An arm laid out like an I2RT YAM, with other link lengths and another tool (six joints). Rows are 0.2 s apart.
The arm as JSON. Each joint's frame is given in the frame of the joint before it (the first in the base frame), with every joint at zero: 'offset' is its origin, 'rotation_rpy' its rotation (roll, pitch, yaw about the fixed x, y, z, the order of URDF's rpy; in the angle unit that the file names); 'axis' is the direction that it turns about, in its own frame. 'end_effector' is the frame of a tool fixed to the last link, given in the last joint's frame.
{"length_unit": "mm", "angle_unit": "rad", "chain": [
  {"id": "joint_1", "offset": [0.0, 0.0, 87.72], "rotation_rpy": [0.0, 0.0, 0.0], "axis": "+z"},
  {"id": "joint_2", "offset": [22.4, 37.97, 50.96], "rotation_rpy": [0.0, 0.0, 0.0], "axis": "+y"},
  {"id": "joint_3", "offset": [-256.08, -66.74, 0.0], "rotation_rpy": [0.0, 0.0, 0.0], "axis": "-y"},
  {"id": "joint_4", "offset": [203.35, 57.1, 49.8], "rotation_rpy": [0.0, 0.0, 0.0], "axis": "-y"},
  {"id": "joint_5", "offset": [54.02, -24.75, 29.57], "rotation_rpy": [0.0, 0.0, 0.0], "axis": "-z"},
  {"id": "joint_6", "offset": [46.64, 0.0, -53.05], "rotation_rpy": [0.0, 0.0, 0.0], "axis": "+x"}
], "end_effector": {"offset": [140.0, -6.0, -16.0], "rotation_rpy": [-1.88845, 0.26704, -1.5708]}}
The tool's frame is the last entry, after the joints.
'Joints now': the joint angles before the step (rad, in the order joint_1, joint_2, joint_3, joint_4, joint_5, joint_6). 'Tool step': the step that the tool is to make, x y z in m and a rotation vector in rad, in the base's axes. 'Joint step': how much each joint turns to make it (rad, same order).
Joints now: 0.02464 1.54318 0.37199 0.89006 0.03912 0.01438
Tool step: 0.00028 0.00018 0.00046 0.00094 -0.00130 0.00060
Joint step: 0.00004 -0.00043 0.00105 -0.00018 -0.00079 0.00072
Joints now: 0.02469 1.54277 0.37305 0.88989 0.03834 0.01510
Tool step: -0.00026 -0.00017 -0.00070 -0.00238 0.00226 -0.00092
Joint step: 0.00082 0.00118 -0.00067 -0.00040 0.00232 -0.00175
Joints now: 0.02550 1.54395 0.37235 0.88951 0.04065 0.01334
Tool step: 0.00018 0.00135 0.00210 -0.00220 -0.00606 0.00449
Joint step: 0.00387 -0.00591 0.00038 -0.00019 0.00005 -0.00245
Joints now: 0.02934 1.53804 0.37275 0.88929 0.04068 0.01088
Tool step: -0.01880 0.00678 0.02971 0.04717 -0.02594 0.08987
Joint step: -0.06944 -0.21805 0.00349 -0.19559 -0.16612 0.00430
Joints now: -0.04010 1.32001 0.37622 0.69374 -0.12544 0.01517
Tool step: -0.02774 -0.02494 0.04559 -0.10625 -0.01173 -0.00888
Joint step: -0.13080 -0.28400 0.11143 -0.39533 -0.09230 -0.13328
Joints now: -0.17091 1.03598 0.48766 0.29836 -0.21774 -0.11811
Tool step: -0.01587 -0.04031 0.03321 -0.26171 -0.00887 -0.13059
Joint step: -0.03524 -0.10967 0.09388 -0.17769 0.15348 -0.22777
